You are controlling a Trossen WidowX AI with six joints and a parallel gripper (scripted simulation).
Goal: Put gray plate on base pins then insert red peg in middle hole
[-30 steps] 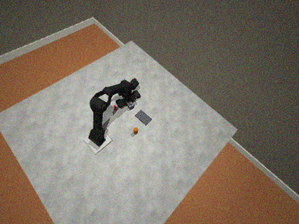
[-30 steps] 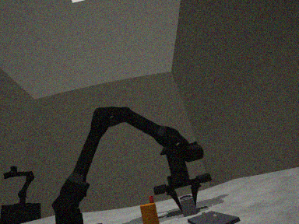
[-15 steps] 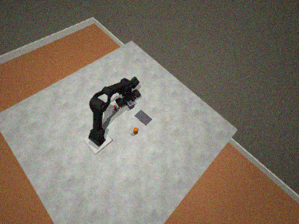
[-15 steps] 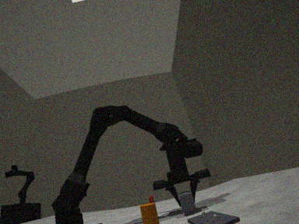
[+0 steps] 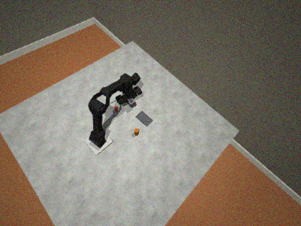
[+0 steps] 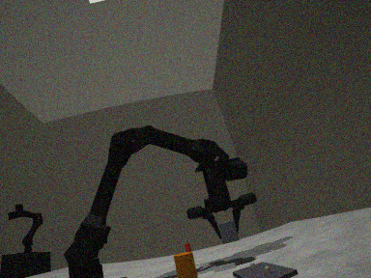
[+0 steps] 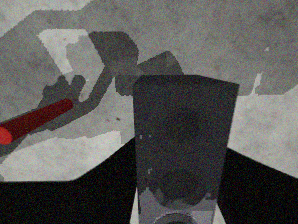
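Now: gripper tip 16 cm to the left of the dark flat base, 6 cm above it and 2 cm past it. From my gripper tip the other things lie so: red peg (11 cm behind, 4 cm to the left, 3 cm below); then small orange block (20 cm to the right, 15 cm behind, 3 cm below); then gray plate (3 cm above).
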